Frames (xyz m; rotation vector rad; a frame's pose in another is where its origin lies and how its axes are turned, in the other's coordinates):
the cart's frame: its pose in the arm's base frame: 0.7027 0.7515 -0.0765 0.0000 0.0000 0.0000
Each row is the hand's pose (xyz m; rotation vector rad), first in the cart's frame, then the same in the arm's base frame.
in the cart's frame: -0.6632 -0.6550 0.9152 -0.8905 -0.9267 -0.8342
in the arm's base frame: 0.0395 0.0965 0.8387 -0.8905 -0.9267 -0.8342
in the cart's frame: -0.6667 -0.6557 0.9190 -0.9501 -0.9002 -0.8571
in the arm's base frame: 0.0360 0.0958 0.8425 -0.9501 -0.9002 -0.8571
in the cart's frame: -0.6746 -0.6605 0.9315 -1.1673 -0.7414 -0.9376
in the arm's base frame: 0.0281 0.0910 0.8550 -1.1673 -0.7414 -0.9376
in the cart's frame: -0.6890 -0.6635 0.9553 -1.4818 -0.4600 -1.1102
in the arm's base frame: 0.0137 0.0880 0.8788 -1.4818 -0.4600 -1.1102
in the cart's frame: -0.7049 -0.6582 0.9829 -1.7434 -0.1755 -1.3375
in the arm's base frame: -0.0022 0.0933 0.9064 -1.7434 -0.1755 -1.3375
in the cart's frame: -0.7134 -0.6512 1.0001 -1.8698 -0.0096 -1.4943
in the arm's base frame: -0.0107 0.1003 0.9236 -1.8698 -0.0096 -1.4943
